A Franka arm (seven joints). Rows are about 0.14 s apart.
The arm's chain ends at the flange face. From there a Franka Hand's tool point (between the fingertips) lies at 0.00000 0.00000 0.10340 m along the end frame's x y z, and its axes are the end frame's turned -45 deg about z.
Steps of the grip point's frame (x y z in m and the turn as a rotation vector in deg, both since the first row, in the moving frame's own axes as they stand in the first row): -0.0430, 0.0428, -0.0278, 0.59, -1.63, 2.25; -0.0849, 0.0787, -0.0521, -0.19, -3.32, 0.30; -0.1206, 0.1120, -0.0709, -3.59, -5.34, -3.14; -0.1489, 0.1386, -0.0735, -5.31, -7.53, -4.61; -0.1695, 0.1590, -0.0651, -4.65, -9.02, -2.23
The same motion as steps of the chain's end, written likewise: 0.0027, 0.0594, -0.0278, -0.74, -1.57, 2.25; -0.0004, 0.1112, -0.0519, -2.48, -2.21, 0.30; -0.0042, 0.1530, -0.0702, -6.31, -1.24, -3.14; -0.0051, 0.1869, -0.0722, -9.08, -1.57, -4.61; -0.0022, 0.2148, -0.0635, -9.67, -3.09, -2.23
